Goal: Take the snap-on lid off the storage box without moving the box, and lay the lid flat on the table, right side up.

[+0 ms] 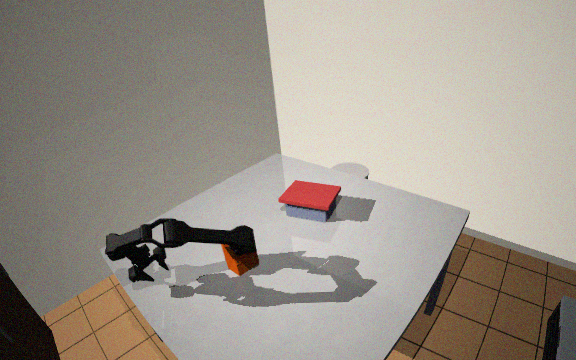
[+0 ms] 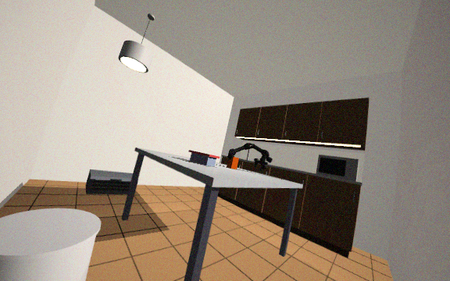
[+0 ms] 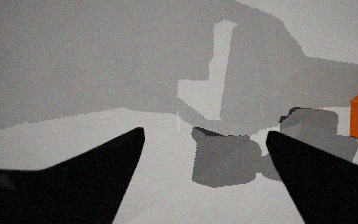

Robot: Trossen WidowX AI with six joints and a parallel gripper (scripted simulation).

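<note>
Right now my gripper tip is 750 mm short of the red lid, 40 mm to the left of it and 40 mm below it. Also, from my gripper tip: storage box (750 mm ahead, 40 mm to the right).
</note>
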